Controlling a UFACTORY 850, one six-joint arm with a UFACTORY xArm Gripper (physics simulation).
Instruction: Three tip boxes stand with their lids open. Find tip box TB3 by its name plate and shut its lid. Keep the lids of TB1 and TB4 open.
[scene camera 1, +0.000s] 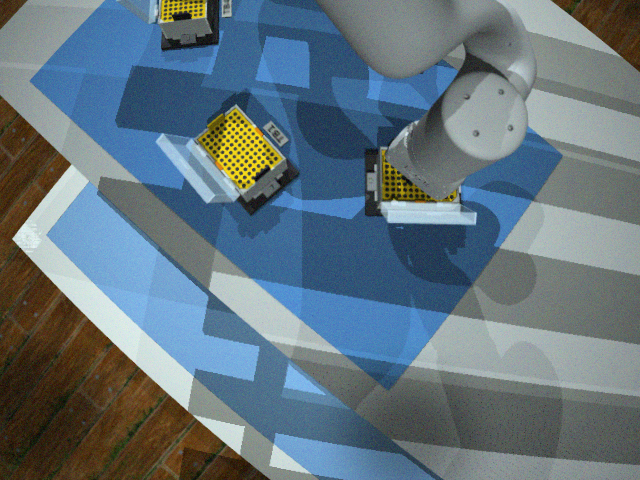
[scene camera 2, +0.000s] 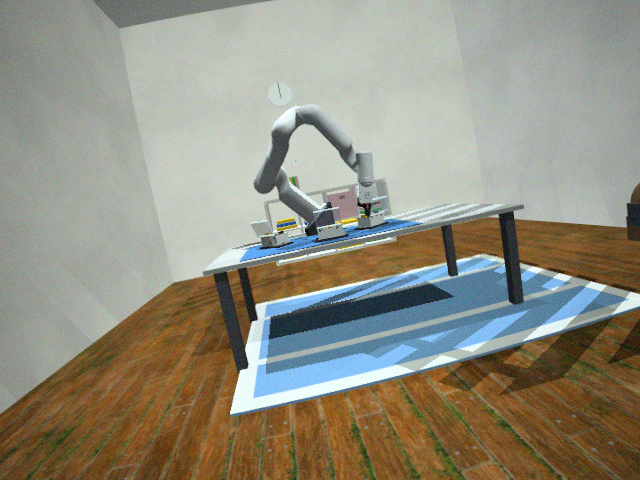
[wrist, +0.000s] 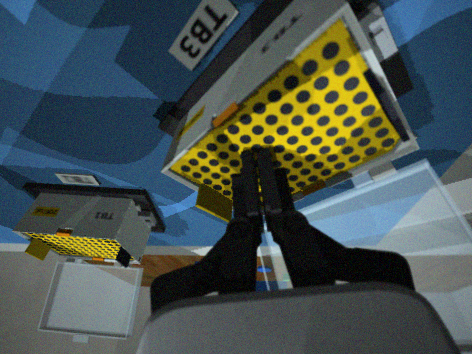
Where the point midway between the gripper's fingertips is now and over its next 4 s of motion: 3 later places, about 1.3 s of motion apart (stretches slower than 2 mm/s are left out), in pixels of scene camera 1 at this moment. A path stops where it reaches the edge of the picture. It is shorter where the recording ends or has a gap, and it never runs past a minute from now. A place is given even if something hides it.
My gripper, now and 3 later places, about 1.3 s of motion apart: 410, 173; 415, 179; 414, 190; 411, 186
